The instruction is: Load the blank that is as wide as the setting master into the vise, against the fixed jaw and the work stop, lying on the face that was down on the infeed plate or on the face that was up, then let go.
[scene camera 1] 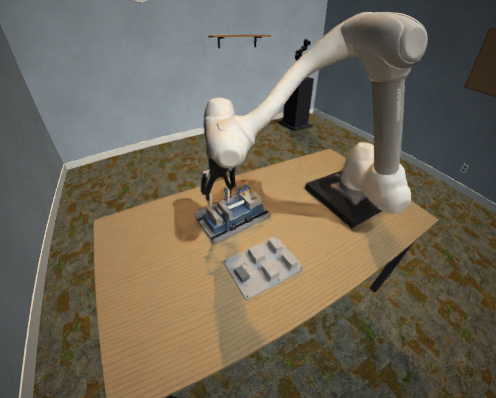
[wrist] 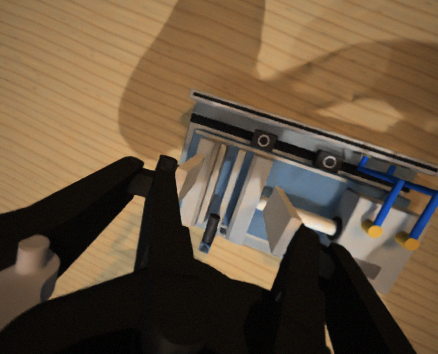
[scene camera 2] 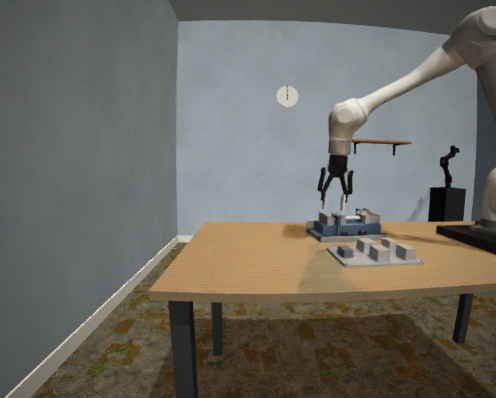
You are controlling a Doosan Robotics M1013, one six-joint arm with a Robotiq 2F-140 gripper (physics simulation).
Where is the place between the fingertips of the gripper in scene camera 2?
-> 332,209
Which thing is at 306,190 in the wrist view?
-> A vise bed.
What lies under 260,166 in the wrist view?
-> A moving jaw.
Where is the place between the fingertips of the gripper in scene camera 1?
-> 218,203
